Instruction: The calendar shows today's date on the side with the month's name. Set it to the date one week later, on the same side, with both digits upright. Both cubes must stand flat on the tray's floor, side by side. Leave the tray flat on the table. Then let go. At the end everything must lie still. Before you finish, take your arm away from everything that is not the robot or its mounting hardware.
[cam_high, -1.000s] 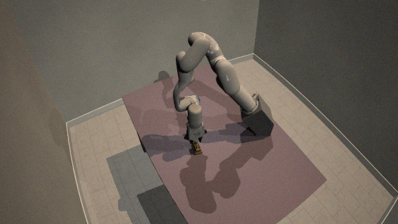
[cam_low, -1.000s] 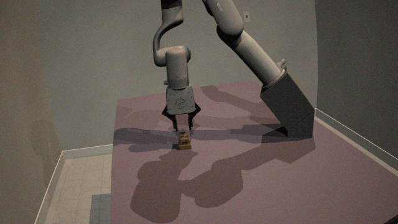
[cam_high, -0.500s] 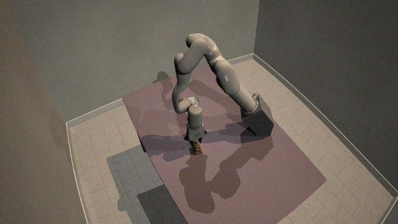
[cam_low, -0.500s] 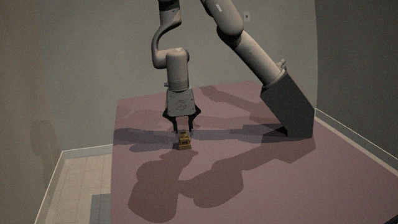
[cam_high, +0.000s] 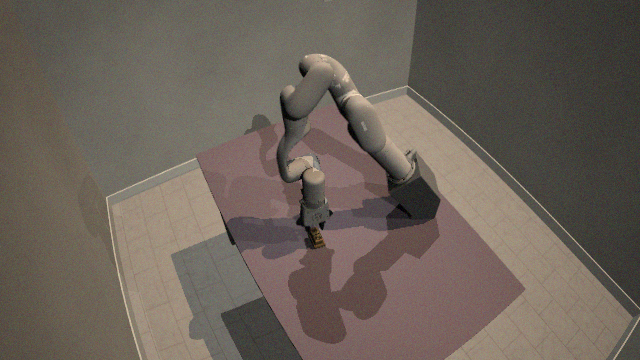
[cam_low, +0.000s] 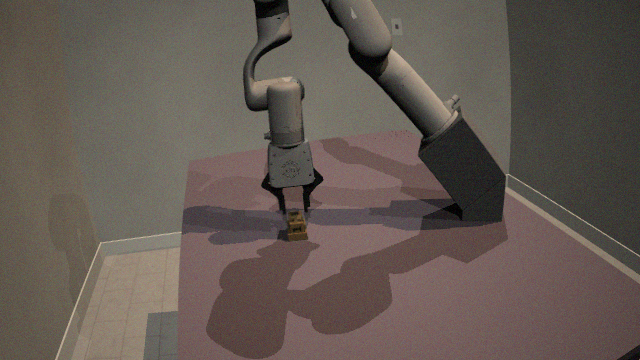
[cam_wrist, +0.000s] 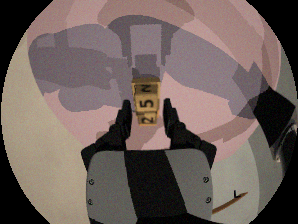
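Now: the yellow digit cube 4 cm below my hand. Also, from my hand: tray: 6 cm below, 2 cm to the left, 1 cm ahead.
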